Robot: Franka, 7 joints.
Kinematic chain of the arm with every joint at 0, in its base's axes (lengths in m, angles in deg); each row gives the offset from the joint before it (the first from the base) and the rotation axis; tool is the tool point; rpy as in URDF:
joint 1: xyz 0 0 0.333 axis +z
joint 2: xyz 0 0 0 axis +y
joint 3: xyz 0 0 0.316 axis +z
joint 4: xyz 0.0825 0 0 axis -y
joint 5: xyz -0.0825 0 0.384 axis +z
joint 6: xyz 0 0 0 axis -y
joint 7: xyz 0.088 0 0 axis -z
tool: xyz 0 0 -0.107 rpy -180 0 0
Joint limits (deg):
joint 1: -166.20..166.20
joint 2: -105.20..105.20
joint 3: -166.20..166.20
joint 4: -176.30..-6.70
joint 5: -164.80..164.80
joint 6: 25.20..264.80
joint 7: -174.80..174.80
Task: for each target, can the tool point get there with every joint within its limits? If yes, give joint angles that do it. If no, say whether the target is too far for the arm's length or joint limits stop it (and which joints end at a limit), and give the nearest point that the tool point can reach.
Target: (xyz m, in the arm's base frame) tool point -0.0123 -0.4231 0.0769
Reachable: yes | joints -7.31 87.25 -58.94 -125.89 2.70 108.44 -60.82
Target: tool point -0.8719 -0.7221 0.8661
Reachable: no: too far | nearest point -0.5978 -0.4951 0.6985 | short by 0.393 m
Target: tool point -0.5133 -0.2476 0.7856
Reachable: yes | joints 87.12 -54.32 75.71 -90.55 -139.44 79.99 -20.53
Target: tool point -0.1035 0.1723 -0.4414
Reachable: no: joint limits stop it (at a limit: joint 2) | nearest point -0.1094 0.1821 -0.3560 | short by 0.086 m
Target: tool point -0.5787 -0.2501 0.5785
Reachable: yes | joints 97.05 -40.62 82.90 -101.79 -78.66 161.99 -18.54
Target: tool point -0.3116 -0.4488 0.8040
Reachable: yes | joints -13.43 -46.80 -77.21 -76.82 65.94 95.61 -12.40
